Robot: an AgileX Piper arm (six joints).
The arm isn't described. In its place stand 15 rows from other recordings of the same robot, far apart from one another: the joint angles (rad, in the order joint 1, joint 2, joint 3, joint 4, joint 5, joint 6), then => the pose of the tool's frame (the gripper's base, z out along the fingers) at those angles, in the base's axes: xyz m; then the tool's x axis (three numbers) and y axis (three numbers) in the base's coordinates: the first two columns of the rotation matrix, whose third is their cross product.
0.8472 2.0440 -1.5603 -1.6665 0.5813 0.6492 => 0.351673 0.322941 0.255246 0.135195 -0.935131 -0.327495 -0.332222 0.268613 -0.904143
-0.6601 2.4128 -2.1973 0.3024 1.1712 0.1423 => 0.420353 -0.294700 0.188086 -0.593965 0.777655 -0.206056 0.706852 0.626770 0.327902
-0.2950 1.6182 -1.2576 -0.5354 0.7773 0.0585 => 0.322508 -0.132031 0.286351 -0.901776 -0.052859 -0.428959 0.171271 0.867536 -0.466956
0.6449 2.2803 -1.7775 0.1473 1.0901 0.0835 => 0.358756 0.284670 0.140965 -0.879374 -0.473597 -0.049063 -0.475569 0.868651 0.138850
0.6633 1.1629 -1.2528 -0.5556 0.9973 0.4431 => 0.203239 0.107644 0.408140 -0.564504 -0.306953 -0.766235 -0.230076 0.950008 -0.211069
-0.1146 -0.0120 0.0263 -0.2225 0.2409 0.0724 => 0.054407 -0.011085 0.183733 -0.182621 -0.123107 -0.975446 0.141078 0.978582 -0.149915
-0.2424 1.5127 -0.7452 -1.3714 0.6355 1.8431 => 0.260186 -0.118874 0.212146 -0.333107 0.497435 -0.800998 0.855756 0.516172 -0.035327
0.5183 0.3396 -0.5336 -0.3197 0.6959 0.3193 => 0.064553 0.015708 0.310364 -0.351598 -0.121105 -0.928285 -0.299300 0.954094 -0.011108
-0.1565 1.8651 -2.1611 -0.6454 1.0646 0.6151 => 0.395464 -0.110866 0.453730 -0.374645 0.284652 -0.882391 0.689166 0.722145 -0.059648
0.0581 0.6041 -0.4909 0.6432 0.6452 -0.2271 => 0.110200 0.039286 0.284987 -0.621049 0.251089 -0.742464 -0.175231 0.878835 0.443783
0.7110 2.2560 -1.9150 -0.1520 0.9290 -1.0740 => 0.379609 0.312379 0.192122 0.286941 -0.956730 -0.048289 -0.884619 -0.245297 -0.396583
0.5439 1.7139 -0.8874 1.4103 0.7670 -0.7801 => 0.241747 0.219048 0.192703 -0.962658 -0.123091 -0.241118 -0.268205 0.554764 0.787593
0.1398 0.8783 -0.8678 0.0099 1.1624 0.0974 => 0.138697 0.020352 0.325644 -0.886016 -0.022527 -0.463108 -0.054185 0.997006 0.055168
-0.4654 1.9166 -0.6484 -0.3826 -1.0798 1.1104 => 0.310885 -0.122598 0.140612 0.033825 0.825512 -0.563371 0.174272 0.550186 0.816655
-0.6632 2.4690 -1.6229 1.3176 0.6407 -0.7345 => 0.415074 -0.257447 0.052053 -0.435072 0.857798 -0.273671 0.522248 0.488006 0.699362
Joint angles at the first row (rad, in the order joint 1, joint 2, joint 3, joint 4, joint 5, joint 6):
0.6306, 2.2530, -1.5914, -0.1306, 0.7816, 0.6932
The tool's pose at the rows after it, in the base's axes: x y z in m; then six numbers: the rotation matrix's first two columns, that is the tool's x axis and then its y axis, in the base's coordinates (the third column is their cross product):
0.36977 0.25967 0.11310 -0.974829 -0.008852 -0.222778 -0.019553 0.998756 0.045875
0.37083 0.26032 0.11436 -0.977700 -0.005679 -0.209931 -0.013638 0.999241 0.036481
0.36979 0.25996 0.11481 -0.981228 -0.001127 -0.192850 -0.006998 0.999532 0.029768
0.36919 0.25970 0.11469 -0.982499 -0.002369 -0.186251 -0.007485 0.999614 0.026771
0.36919 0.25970 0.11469 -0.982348 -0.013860 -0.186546 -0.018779 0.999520 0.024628
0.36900 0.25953 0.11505 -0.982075 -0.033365 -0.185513 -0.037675 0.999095 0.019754
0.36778 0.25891 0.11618 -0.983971 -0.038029 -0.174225 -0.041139 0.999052 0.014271
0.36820 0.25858 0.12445 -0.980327 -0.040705 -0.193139 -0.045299 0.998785 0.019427
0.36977 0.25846 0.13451 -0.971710 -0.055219 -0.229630 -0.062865 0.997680 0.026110
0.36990 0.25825 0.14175 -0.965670 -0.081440 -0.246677 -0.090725 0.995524 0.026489
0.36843 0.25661 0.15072 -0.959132 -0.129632 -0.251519 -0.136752 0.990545 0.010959
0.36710 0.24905 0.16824 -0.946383 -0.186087 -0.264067 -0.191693 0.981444 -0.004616
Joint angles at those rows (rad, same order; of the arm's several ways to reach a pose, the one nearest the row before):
0.6306, 2.2578, -1.6081, -0.1274, 0.8016, 0.6954
0.6306, 2.2643, -1.6276, -0.1255, 0.8312, 0.6967
0.6306, 2.2650, -1.6325, -0.1183, 0.8537, 0.6967
0.6306, 2.2650, -1.6325, -0.1155, 0.8607, 0.6938
0.6306, 2.2650, -1.6325, -0.1155, 0.8607, 0.6823
0.6306, 2.2641, -1.6325, -0.1155, 0.8635, 0.6627
0.6306, 2.2611, -1.6325, -0.1109, 0.8786, 0.6551
0.6306, 2.2429, -1.6325, -0.1183, 0.8780, 0.6551
0.6306, 2.2213, -1.6325, -0.1347, 0.8637, 0.6478
0.6306, 2.2055, -1.6327, -0.1385, 0.8618, 0.6215
0.6306, 2.1848, -1.6327, -0.1428, 0.8809, 0.5734
0.6193, 2.1392, -1.6235, -0.1446, 0.9049, 0.5017

